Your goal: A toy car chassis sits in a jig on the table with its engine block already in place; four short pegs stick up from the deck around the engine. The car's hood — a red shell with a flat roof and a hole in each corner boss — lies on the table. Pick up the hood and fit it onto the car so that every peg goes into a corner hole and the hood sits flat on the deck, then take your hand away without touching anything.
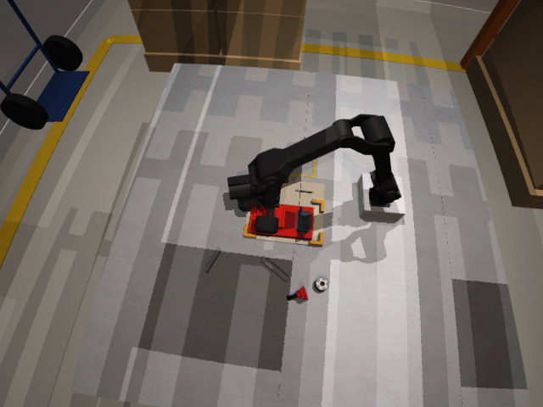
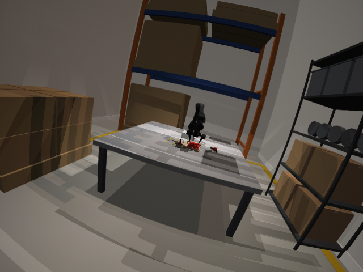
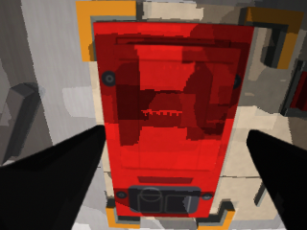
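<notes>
Now: gripper tip 2 cm above the red hood. The rest, counted from my gripper tip: grey engine block: 3 cm below, 1 cm to the left.
</notes>
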